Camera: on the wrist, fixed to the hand. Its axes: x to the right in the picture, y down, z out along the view.
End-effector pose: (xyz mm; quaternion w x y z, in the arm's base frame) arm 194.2 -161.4 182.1 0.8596 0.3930 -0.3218 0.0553
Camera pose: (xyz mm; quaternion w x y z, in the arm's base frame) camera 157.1 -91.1 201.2 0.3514 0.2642 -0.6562 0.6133
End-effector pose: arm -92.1 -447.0 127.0 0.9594 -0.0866 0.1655 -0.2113
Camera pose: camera -96.9 -370.9 97.5 0.8272 0.2488 -0.1016 0.4935
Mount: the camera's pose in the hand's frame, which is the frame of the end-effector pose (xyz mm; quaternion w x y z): -28.9 73.3 -21.8 0.6510 0.2501 -0.2246 0.6806
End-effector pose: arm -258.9 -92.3 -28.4 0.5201 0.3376 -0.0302 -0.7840
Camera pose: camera -181.7 -95.0 -1.6 0.7809 0.1532 -0.5623 -0.2247
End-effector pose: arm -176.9 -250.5 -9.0 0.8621 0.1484 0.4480 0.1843
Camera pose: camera -223.8 -196.5 30.5 0.4993 0.6585 0.0431 0.5614
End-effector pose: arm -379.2 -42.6 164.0 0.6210 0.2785 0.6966 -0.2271
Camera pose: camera -344.1 23.1 197.6 0.6456 0.7597 0.0677 0.0380
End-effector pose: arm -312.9 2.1 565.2 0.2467 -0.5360 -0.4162 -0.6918
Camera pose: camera -258.1 -58.2 558.9 0.6720 -0.7259 -0.1346 -0.0580
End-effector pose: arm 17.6 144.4 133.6 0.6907 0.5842 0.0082 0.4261
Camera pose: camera -54.3 141.2 172.3 0.0154 0.6543 -0.4408 0.6142
